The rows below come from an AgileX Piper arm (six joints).
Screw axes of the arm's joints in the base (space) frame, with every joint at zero. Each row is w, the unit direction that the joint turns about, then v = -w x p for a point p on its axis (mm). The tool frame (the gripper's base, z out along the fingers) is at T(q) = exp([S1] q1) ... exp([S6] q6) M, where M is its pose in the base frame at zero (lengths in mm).
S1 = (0, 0, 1, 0.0, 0.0, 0.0)
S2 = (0, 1, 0, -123.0, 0.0, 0.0)
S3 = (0, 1, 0, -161.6, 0.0, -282.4)
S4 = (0.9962, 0, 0.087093, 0.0, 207.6, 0.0)
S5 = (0, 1, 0, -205.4, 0.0, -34.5)
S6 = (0.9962, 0, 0.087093, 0.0, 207.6, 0.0)
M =
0.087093 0 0.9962 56.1
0 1 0 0.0
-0.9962 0 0.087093 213.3
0 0 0 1
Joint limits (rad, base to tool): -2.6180..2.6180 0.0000..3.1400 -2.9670..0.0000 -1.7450..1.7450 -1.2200..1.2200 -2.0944..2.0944
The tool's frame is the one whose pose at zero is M.
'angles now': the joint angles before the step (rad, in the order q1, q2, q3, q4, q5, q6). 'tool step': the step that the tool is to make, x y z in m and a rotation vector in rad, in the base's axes. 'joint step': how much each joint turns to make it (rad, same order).
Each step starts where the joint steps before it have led.
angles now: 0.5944, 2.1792, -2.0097, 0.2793, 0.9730, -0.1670
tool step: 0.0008, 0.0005, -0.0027, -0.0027, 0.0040, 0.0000
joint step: -0.0001, 0.0063, -0.0012, 0.0001, -0.0002, -0.0002
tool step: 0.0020, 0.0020, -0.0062, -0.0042, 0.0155, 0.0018
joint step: 0.0001, 0.0193, -0.0120, 0.0049, 0.0081, 0.0002
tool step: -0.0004, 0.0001, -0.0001, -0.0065, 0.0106, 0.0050
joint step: 0.0001, 0.0038, -0.0086, 0.0000, 0.0178, 0.0001
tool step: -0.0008, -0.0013, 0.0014, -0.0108, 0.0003, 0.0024
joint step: -0.0001, -0.0042, 0.0001, -0.0097, 0.0104, 0.0014
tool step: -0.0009, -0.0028, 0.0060, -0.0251, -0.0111, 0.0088
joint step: -0.0001, -0.0082, -0.0121, -0.0275, 0.0261, -0.0002
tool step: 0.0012, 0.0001, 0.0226, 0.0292, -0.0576, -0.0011
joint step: 0.0002, -0.0143, -0.0540, -0.0095, 0.0037, 0.0029
